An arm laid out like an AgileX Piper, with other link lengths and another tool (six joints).
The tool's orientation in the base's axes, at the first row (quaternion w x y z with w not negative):
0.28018, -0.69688, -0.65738, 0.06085
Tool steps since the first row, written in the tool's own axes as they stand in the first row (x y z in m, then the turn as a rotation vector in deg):
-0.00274, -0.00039, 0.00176, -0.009, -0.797, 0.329
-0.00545, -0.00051, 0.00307, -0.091, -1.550, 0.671
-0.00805, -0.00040, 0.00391, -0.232, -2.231, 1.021
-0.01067, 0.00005, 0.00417, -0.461, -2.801, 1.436
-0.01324, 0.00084, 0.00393, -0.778, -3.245, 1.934
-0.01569, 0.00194, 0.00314, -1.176, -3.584, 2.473
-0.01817, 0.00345, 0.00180, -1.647, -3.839, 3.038
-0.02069, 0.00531, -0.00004, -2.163, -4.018, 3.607
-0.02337, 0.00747, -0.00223, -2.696, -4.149, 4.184
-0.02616, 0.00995, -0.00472, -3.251, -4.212, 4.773
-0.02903, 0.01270, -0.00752, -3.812, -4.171, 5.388
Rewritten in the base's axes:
-0.00149, -0.00207, -0.00206, -0.853, 0.077, 0.098
-0.00254, -0.00424, -0.00387, -1.683, 0.089, 0.143
-0.00316, -0.00644, -0.00536, -2.461, 0.049, 0.131
-0.00321, -0.00884, -0.00653, -3.181, -0.052, -0.013
-0.00274, -0.01134, -0.00743, -3.839, -0.208, -0.310
-0.00172, -0.01389, -0.00799, -4.433, -0.426, -0.714
-0.00010, -0.01664, -0.00828, -4.975, -0.704, -1.199
0.00205, -0.01956, -0.00833, -5.457, -1.021, -1.737
0.00460, -0.02274, -0.00828, -5.902, -1.351, -2.308
0.00756, -0.02611, -0.00816, -6.296, -1.697, -2.928
0.01089, -0.02965, -0.00792, -6.610, -2.039, -3.621

